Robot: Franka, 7 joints.
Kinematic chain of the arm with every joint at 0, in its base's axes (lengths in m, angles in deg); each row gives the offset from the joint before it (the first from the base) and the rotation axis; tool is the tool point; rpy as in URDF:
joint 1: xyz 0 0 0.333 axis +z
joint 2: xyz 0 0 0 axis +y
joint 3: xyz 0 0 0.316 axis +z
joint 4: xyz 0.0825 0 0 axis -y
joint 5: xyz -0.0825 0 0.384 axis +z
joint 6: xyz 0 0 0 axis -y
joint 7: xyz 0.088 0 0 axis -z
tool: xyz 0 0 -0.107 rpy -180 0 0
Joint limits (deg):
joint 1: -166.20..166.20
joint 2: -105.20..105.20
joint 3: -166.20..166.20
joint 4: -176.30..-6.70
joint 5: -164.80..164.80
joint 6: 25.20..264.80
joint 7: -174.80..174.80
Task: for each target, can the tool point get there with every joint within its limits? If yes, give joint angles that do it. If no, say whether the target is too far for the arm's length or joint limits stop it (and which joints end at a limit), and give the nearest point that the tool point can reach.
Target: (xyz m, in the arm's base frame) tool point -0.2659 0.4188 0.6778
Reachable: yes | joints 56.31 67.48 105.08 -91.63 -120.87 216.32 -49.51
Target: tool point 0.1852 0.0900 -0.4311
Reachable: no: joint limits stop it (at a limit: joint 2) | nearest point 0.1938 0.0942 -0.3564 | short by 0.075 m
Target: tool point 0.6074 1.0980 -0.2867
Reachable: no: too far | nearest point 0.3723 0.6731 -0.0469 | short by 0.542 m
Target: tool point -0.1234 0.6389 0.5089
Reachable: yes | joints 89.64 18.25 3.93 -104.21 133.11 78.45 -2.66
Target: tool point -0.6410 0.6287 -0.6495
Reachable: no: too far | nearest point -0.4297 0.4215 -0.2546 | short by 0.493 m
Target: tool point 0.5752 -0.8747 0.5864
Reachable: no: too far | nearest point 0.4581 -0.6967 0.5348 | short by 0.219 m
